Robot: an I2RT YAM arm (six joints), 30 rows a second.
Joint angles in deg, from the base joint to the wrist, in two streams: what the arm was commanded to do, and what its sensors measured. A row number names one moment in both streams.
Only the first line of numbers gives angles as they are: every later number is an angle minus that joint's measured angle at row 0.
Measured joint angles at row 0: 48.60 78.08 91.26 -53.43 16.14 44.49
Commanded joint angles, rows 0 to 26: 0.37 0.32 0.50 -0.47 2.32 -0.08; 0.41 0.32 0.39 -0.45 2.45 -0.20; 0.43 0.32 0.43 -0.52 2.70 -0.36; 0.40 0.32 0.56 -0.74 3.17 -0.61; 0.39 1.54 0.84 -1.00 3.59 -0.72; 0.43 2.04 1.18 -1.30 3.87 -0.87; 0.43 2.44 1.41 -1.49 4.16 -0.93; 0.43 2.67 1.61 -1.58 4.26 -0.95; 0.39 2.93 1.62 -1.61 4.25 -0.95; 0.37 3.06 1.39 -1.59 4.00 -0.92; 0.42 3.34 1.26 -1.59 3.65 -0.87; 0.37 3.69 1.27 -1.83 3.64 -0.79; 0.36 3.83 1.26 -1.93 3.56 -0.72; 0.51 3.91 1.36 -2.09 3.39 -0.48; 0.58 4.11 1.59 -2.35 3.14 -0.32; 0.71 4.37 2.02 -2.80 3.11 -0.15; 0.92 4.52 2.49 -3.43 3.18 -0.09; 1.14 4.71 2.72 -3.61 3.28 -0.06; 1.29 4.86 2.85 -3.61 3.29 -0.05; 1.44 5.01 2.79 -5.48 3.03 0.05; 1.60 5.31 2.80 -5.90 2.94 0.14; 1.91 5.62 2.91 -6.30 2.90 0.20; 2.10 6.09 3.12 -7.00 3.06 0.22; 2.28 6.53 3.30 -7.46 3.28 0.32; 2.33 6.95 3.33 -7.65 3.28 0.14; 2.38 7.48 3.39 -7.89 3.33 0.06; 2.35 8.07 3.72 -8.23 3.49 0.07
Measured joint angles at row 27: 1.92 6.47 2.21 -4.59 2.30 -0.37
